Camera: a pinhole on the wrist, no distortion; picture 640 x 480 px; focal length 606.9 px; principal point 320.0 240.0 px. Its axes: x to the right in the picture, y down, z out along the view. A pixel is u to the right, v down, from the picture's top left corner.
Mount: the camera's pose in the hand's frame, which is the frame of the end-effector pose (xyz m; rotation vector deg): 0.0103 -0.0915 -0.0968 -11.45 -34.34 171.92
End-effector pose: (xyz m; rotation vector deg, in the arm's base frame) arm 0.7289 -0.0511 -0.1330 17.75 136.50 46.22
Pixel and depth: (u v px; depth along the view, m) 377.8 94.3 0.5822
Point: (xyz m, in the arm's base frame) 1.1136 -0.0077 -0.4937
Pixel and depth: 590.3 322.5 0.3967
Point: 1.0356 -0.2467 -0.3406
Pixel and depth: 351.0 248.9 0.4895
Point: 0.9980 -0.1407 -0.4860
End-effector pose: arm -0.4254 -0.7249 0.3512 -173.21 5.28 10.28
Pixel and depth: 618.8 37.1 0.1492
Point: -0.5053 -0.6209 0.3211
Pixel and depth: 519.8 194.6 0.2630
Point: -0.5413 -0.5399 0.2425
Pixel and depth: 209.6 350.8 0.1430
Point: -0.4026 -0.5519 0.3414
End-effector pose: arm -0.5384 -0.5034 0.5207 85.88 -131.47 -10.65
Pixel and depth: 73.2 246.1 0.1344
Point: -0.4401 -0.6097 0.4555
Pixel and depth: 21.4 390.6 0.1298
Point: -0.4136 -0.6272 0.4626
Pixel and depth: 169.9 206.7 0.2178
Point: -0.4516 -0.6151 0.3720
